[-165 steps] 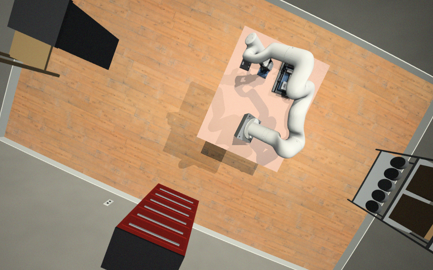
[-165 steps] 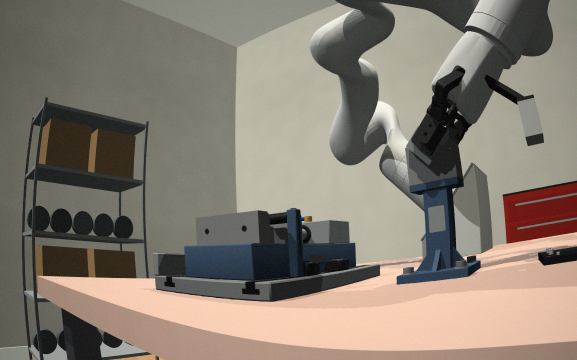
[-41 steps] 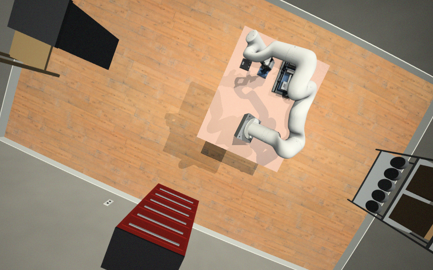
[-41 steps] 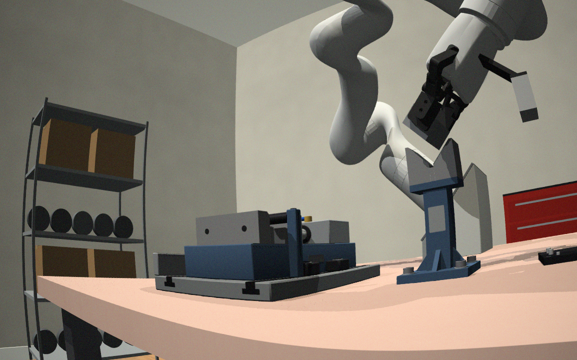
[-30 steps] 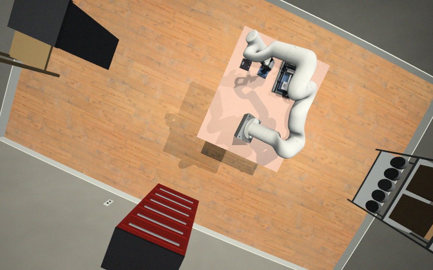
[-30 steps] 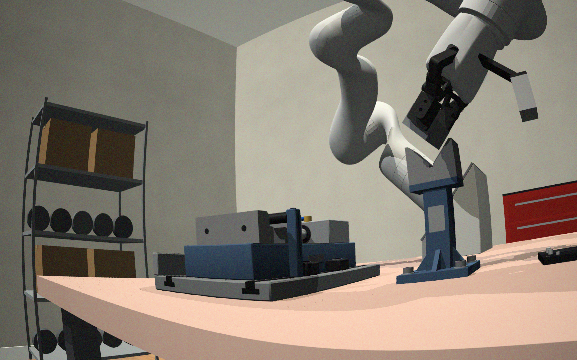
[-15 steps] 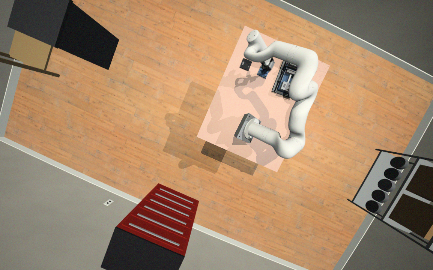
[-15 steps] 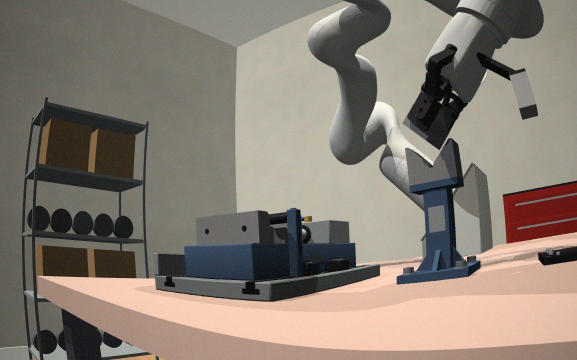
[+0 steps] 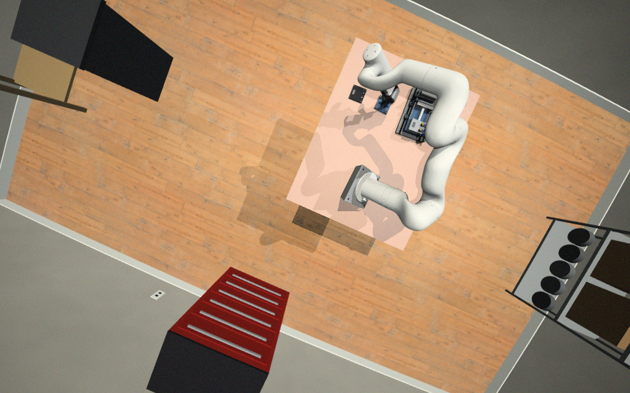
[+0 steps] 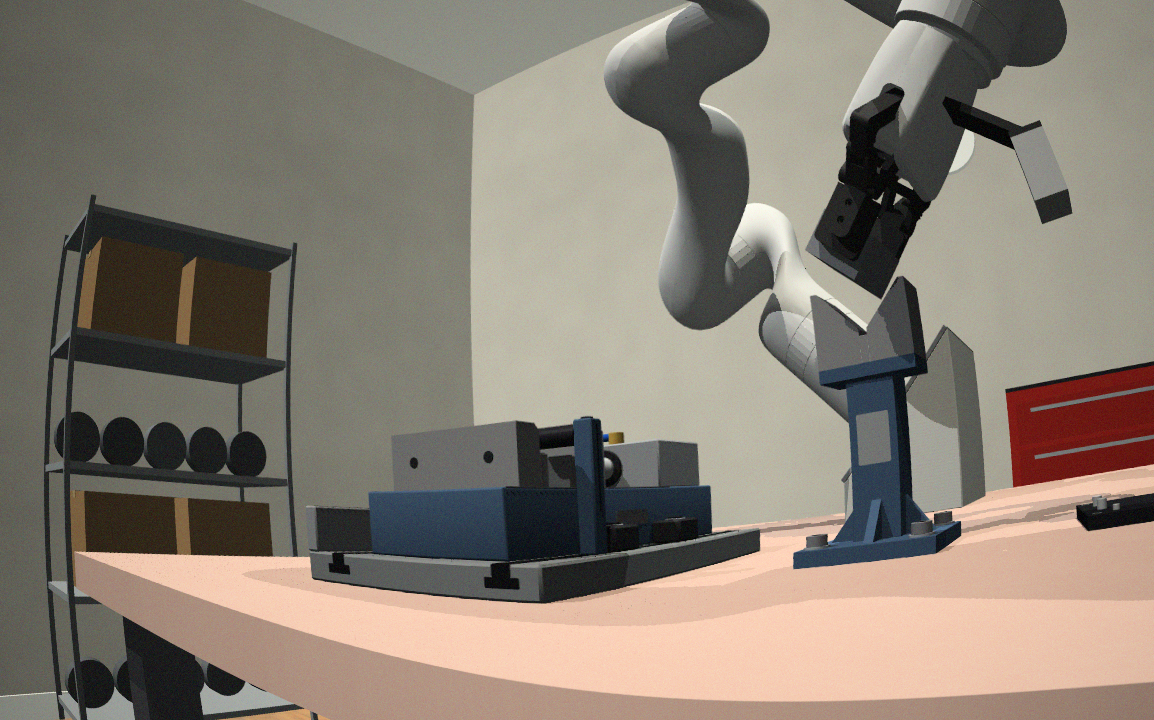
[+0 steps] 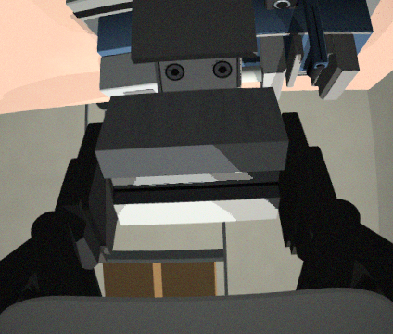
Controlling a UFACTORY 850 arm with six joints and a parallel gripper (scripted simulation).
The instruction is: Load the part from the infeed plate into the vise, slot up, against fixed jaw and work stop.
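The part lies right at my hand. Also, from my hand: cylinder rod: 230 mm to the right, 120 mm below, 10 mm ahead; black infeed plate: 190 mm below, 170 mm to the left; work stop rod: 180 mm to the right, 100 mm below, 100 mm ahead.
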